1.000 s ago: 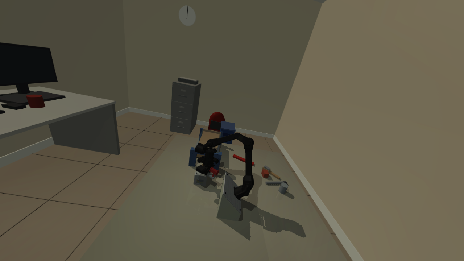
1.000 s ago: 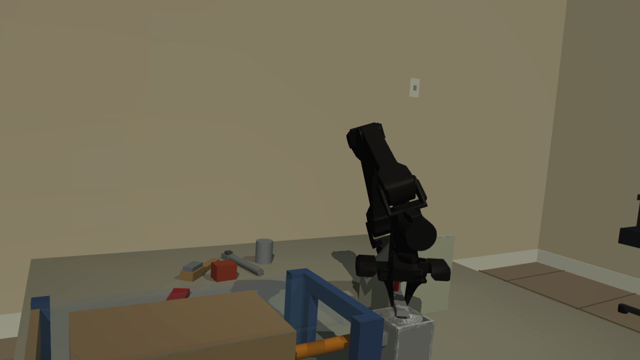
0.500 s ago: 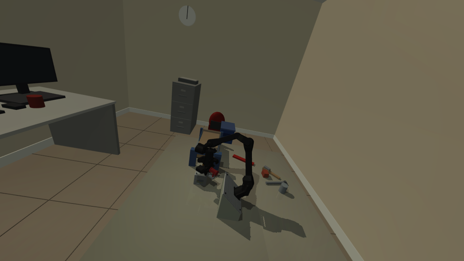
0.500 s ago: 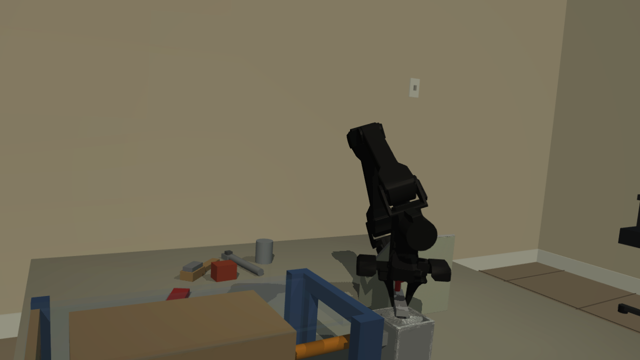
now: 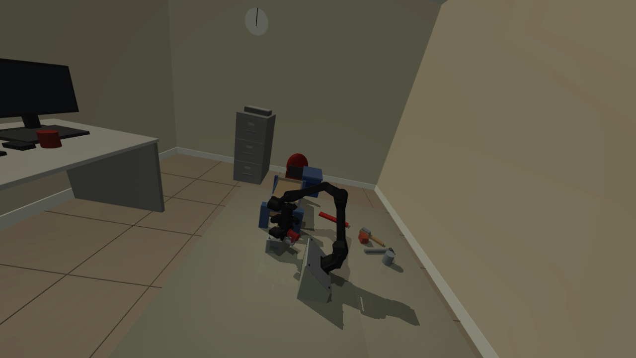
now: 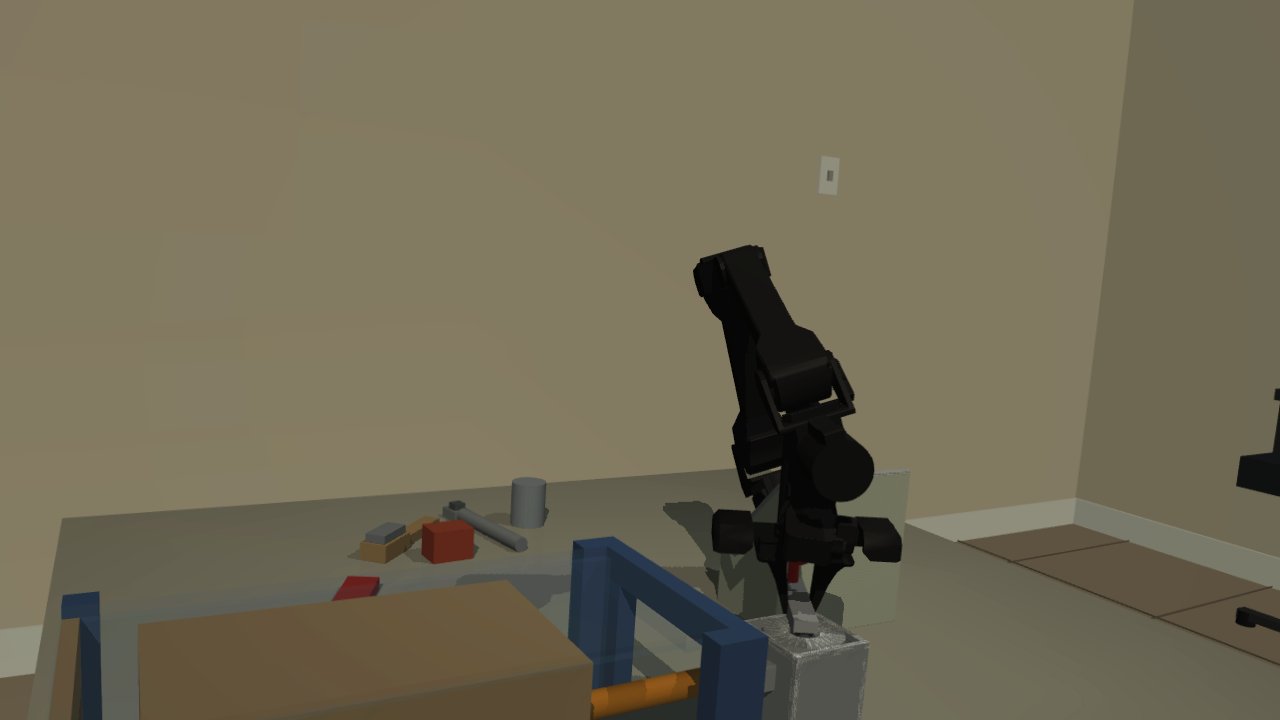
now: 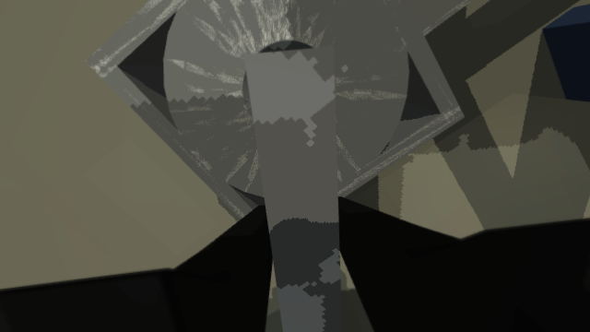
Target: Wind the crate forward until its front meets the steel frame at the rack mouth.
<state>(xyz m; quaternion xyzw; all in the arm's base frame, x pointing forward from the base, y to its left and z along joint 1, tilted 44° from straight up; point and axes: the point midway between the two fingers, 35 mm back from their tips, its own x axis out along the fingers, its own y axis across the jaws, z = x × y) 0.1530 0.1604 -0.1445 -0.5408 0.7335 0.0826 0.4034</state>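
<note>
Now: the winch handle 2 cm above my gripper tip, 1 cm to the right of it and 1 cm behind it. The rest, counted from my gripper tip: clear-panelled cubby 43 cm ahead, 5 cm to the left, 3 cm above; grey winch 6 cm below, 3 cm to the left, 1 cm ahead; red knob 5 cm to the right, 5 cm above, 3 cm behind.
</note>
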